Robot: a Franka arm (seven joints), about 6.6 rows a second.
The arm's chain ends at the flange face. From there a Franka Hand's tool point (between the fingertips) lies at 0.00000 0.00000 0.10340 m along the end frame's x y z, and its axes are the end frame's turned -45 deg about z.
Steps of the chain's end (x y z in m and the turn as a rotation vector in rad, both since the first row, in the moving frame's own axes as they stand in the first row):
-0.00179 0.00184 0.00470 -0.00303 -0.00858 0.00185
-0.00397 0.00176 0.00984 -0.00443 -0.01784 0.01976
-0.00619 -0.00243 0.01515 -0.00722 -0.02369 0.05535
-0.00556 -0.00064 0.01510 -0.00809 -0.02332 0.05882
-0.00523 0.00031 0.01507 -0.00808 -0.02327 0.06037
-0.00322 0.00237 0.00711 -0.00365 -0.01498 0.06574
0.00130 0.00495 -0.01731 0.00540 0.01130 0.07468
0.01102 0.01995 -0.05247 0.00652 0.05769 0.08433
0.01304 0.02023 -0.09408 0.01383 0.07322 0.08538
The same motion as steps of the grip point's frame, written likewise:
-0.00342 -0.00037 0.00470 0.00392 -0.00821 0.00185
-0.00567 -0.00256 0.00982 0.00948 -0.01575 0.01976
-0.00488 -0.00736 0.01512 0.01165 -0.02186 0.05535
-0.00574 -0.00556 0.01507 0.01077 -0.02221 0.05882
-0.00617 -0.00466 0.01504 0.01074 -0.02217 0.06037
-0.00529 -0.00147 0.00710 0.00801 -0.01317 0.06574
-0.00138 0.00490 -0.01732 -0.00417 0.01181 0.07468
-0.00179 0.02583 -0.05264 -0.03618 0.04540 0.08433
0.00108 0.02813 -0.09437 -0.04200 0.06155 0.08538

